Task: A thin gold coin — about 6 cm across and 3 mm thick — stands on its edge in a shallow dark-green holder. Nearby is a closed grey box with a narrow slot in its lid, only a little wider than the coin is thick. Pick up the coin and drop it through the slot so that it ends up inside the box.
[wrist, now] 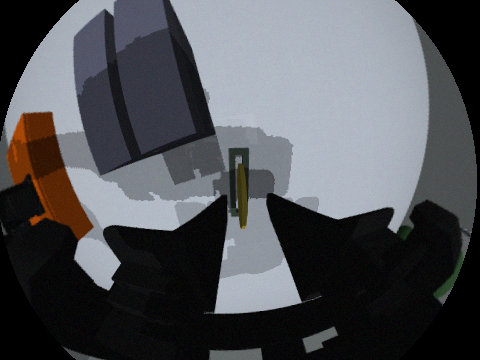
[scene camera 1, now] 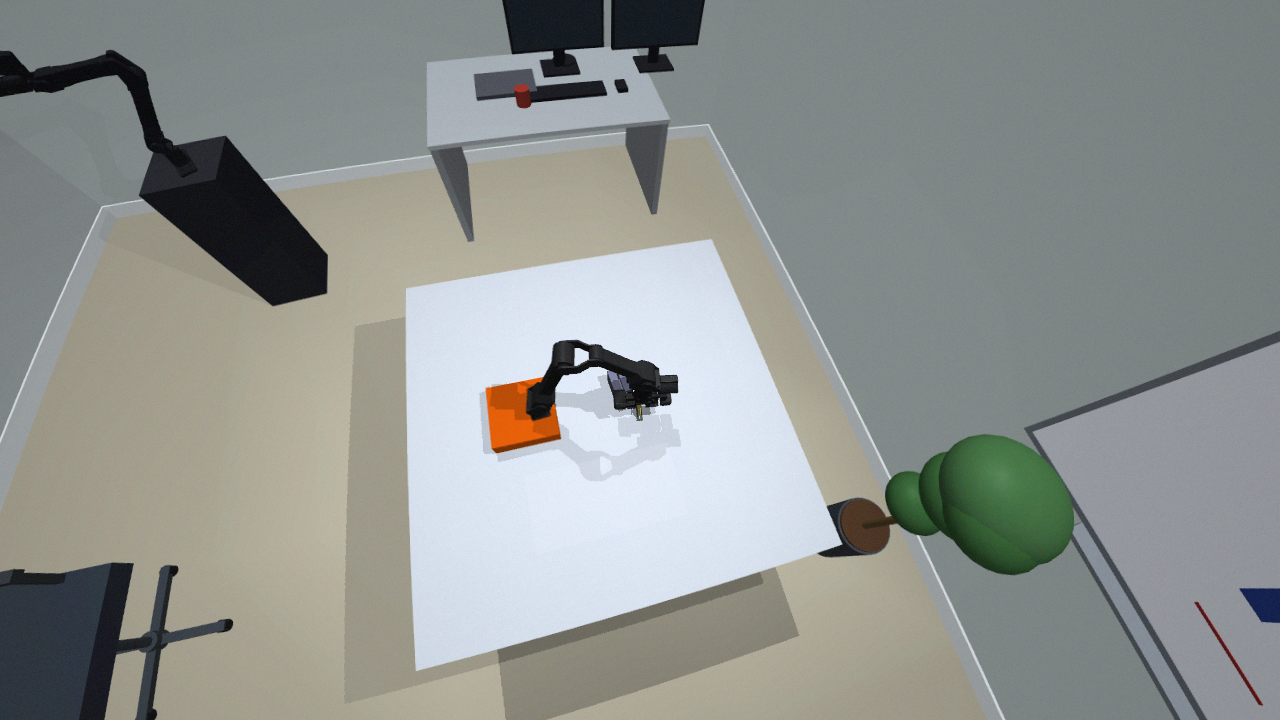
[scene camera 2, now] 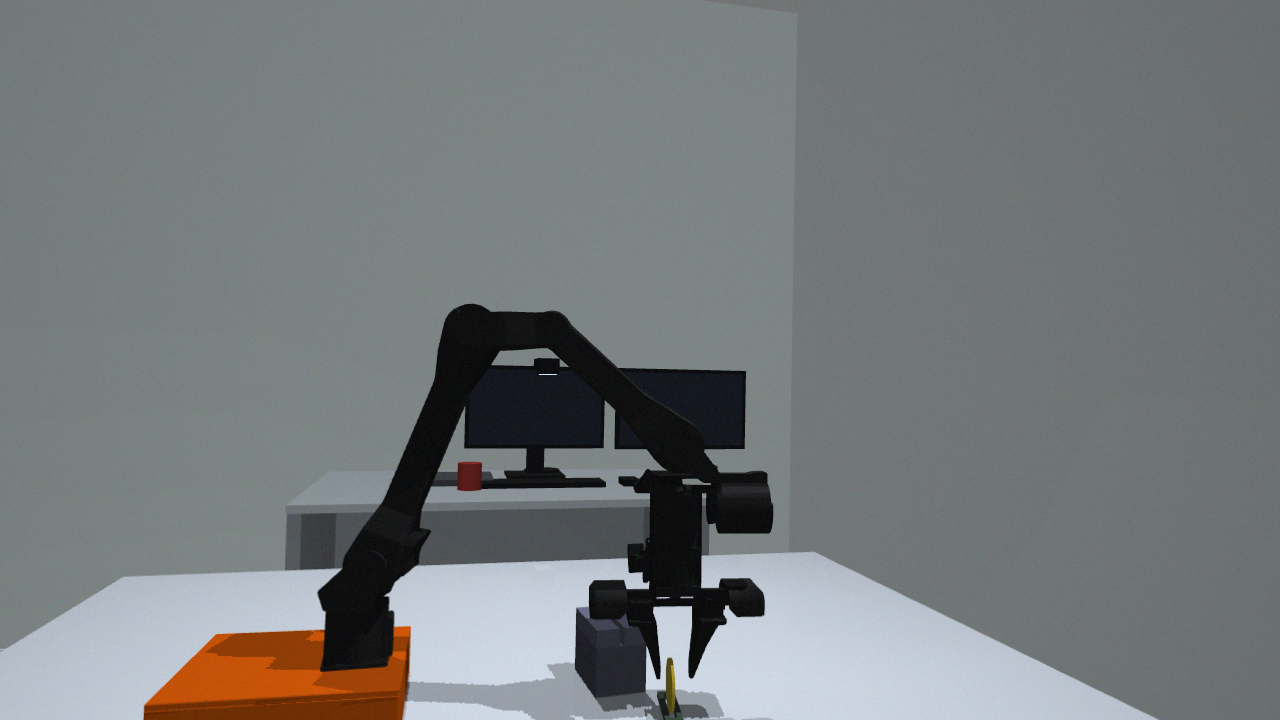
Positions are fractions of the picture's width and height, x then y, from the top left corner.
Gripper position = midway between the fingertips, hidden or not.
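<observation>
The gripper (scene camera 2: 0.53, 0.94) is visible here, and the wrist view shows the gripper (wrist: 0.52, 0.55) too.
</observation>
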